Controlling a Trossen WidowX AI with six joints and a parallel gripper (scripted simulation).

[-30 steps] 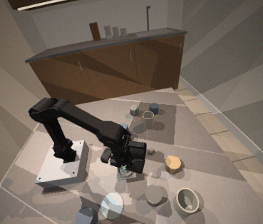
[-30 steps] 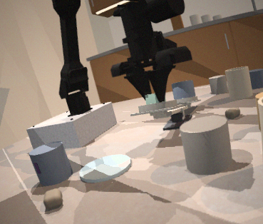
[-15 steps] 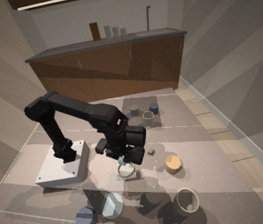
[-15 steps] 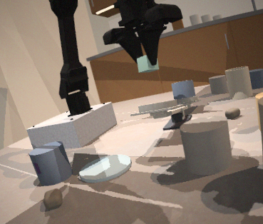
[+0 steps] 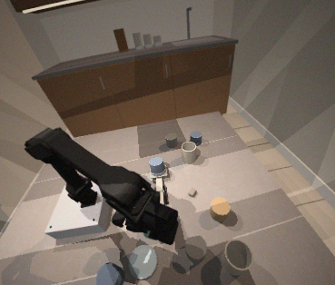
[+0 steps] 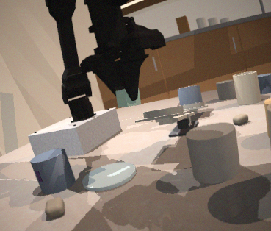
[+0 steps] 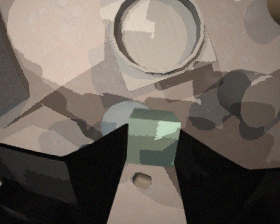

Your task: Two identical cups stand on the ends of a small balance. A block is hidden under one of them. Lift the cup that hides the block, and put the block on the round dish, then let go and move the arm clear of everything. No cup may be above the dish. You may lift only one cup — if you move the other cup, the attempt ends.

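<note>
My gripper tip is now 60 mm past the round dish, 50 mm to the left of it and 120 mm above it. The rest, counted from my gripper tip: orange cylinder (270 mm ahead, 40 mm to the left, 90 mm below); then small balance (50 mm ahead, 190 mm to the left, 100 mm below); then balance beam (50 mm ahead, 190 mm to the left, 80 mm below).
</note>
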